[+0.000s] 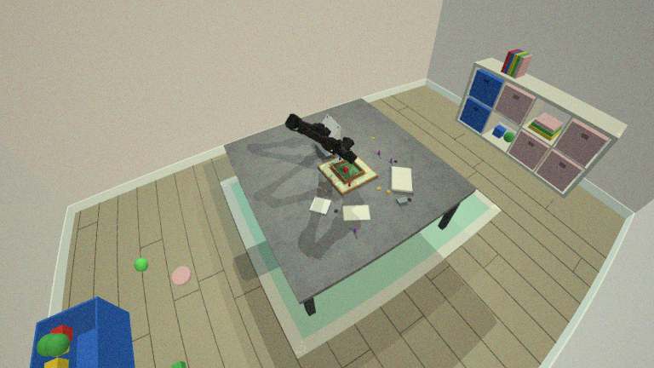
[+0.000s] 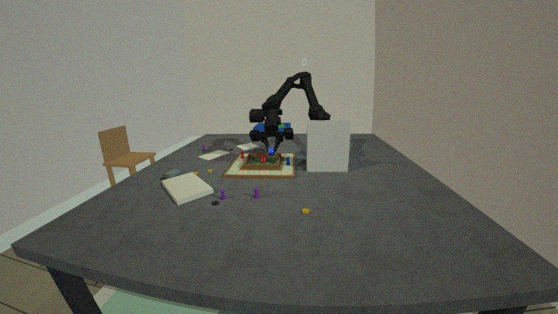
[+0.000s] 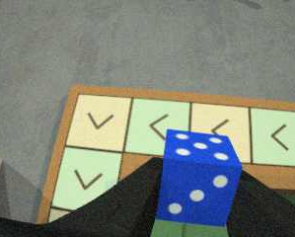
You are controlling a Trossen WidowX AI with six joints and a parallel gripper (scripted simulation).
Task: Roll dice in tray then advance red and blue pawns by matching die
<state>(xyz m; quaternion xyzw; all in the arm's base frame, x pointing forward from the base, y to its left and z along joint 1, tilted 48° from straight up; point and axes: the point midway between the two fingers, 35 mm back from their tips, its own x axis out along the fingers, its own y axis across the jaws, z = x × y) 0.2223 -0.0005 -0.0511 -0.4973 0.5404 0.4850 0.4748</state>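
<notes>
My gripper tip is now 160 mm short of the red pawn, 130 mm to the left of it and 60 mm above it. From my gripper tip the other things lie so: green tray: 50 mm ahead, 60 mm to the right, 80 mm below; then blue pawn: 70 mm behind, 50 mm to the right, 60 mm below; then flat white box: 300 mm ahead, 190 mm to the left, 70 mm below.
</notes>
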